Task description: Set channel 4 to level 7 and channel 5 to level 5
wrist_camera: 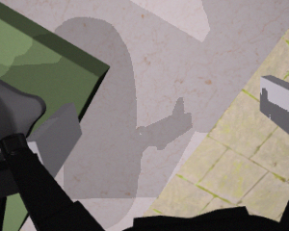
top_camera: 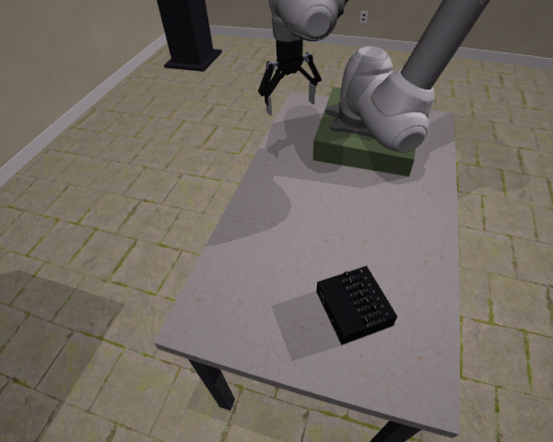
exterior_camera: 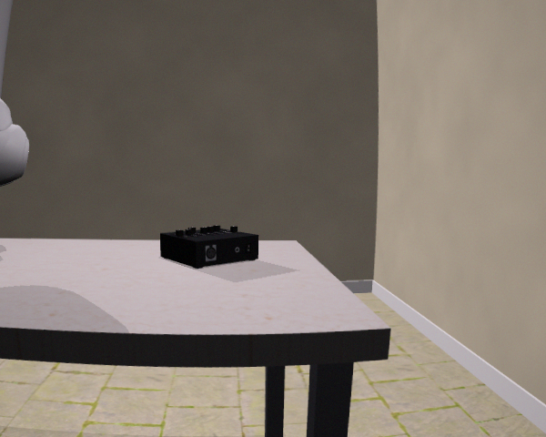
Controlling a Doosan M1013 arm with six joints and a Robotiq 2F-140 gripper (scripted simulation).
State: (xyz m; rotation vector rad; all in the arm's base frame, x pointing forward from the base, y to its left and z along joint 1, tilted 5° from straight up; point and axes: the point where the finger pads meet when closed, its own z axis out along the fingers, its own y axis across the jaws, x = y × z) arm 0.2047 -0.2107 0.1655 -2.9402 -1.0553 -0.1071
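My gripper is now 50 cm short of the channel 4 fader cap, 32 cm to the right of it and 19 cm above it. Round my hand: channel 6 fader cap (47 cm ahead, 29 cm to the left, 19 cm below); then channel 5 fader cap (48 cm ahead, 32 cm to the left, 19 cm below); then master fader cap (45 cm ahead, 28 cm to the left, 19 cm below).
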